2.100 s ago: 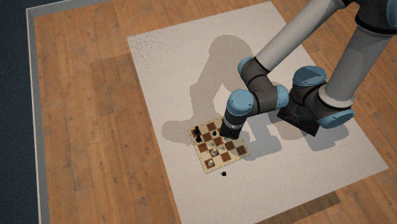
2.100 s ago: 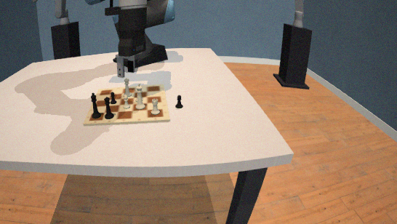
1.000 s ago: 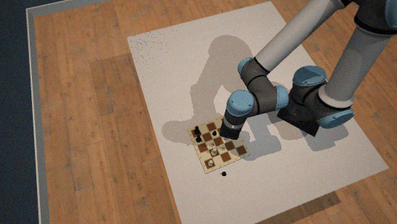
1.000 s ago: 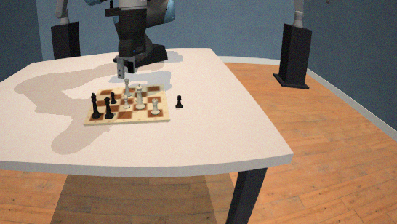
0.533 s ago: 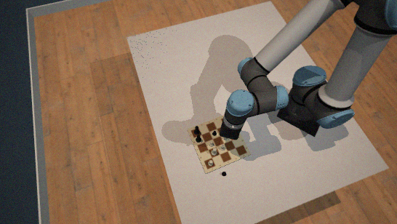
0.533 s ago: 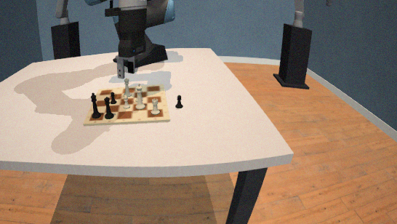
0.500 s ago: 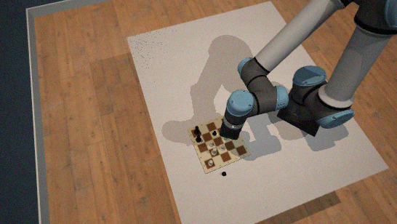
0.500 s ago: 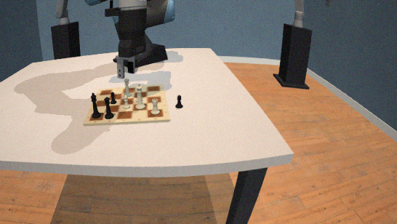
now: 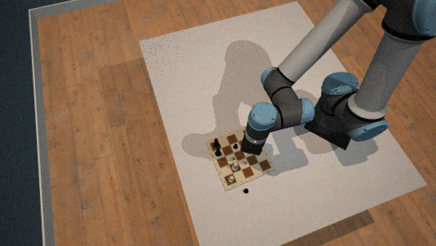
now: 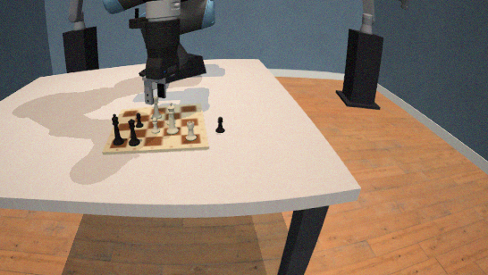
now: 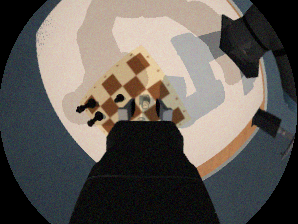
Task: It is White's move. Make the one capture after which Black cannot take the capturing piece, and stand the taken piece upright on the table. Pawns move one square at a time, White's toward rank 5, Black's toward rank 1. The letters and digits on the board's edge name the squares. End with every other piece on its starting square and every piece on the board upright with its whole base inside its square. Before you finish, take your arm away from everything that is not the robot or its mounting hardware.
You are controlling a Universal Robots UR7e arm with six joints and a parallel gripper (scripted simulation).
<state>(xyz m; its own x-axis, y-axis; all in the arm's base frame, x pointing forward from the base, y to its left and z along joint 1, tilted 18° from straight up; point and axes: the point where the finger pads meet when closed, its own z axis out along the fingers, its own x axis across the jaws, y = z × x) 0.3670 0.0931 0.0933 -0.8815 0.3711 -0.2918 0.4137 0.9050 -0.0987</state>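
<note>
My gripper is now 6 cm above the chessboard, 4 cm short of it and 1 cm to the right of it. The rest, counted from my hand: tall white piece: 7 cm ahead, 6 cm to the left, 3 cm below; then white pawn: 7 cm ahead, 4 cm below, 2 cm to the left.
</note>
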